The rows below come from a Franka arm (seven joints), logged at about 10 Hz.
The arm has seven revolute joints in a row. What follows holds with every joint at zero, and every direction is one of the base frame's. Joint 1 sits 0.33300 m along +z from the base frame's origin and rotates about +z. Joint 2 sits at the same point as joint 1 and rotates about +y. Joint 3 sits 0.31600 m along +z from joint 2 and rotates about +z. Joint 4 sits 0.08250 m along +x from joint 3 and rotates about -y. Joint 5 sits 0.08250 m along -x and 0.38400 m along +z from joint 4 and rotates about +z. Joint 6 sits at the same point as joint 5 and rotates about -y. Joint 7 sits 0.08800 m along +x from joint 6 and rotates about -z. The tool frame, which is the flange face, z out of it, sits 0.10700 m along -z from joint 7; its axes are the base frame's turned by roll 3.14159, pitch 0.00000 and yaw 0.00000 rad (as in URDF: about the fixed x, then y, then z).
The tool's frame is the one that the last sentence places.
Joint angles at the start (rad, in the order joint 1, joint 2, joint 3, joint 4, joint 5, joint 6, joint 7):
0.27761, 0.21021, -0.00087, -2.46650, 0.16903, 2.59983, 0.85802
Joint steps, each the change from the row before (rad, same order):
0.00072, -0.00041, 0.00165, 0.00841, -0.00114, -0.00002, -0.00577
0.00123, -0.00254, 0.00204, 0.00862, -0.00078, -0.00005, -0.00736
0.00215, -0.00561, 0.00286, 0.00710, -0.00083, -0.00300, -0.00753
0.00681, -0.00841, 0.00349, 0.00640, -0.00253, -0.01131, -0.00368
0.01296, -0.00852, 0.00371, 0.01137, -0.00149, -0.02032, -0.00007
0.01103, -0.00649, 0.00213, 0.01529, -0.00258, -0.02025, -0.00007
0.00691, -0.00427, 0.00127, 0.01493, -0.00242, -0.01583, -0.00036
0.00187, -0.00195, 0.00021, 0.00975, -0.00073, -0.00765, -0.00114
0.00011, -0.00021, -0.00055, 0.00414, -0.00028, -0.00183, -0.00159
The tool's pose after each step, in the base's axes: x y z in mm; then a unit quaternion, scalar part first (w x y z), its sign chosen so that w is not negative. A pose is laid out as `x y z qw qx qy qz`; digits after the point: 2 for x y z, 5 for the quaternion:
457.89 127.72 207.94 0.01630 -0.93457 0.35179 0.05053
461.19 130.35 212.00 0.01972 -0.93677 0.34634 0.04606
463.62 133.70 216.84 0.02289 -0.93924 0.33987 0.04230
464.35 139.47 222.17 0.02418 -0.94215 0.33177 0.04125
464.92 148.69 228.58 0.02482 -0.94531 0.32247 0.04236
467.05 156.71 235.49 0.02570 -0.94802 0.31432 0.04237
469.90 162.35 241.65 0.02693 -0.94991 0.30859 0.04139
472.44 164.52 245.52 0.02838 -0.95065 0.30637 0.03995
473.83 164.81 246.99 0.02917 -0.95092 0.30558 0.03891

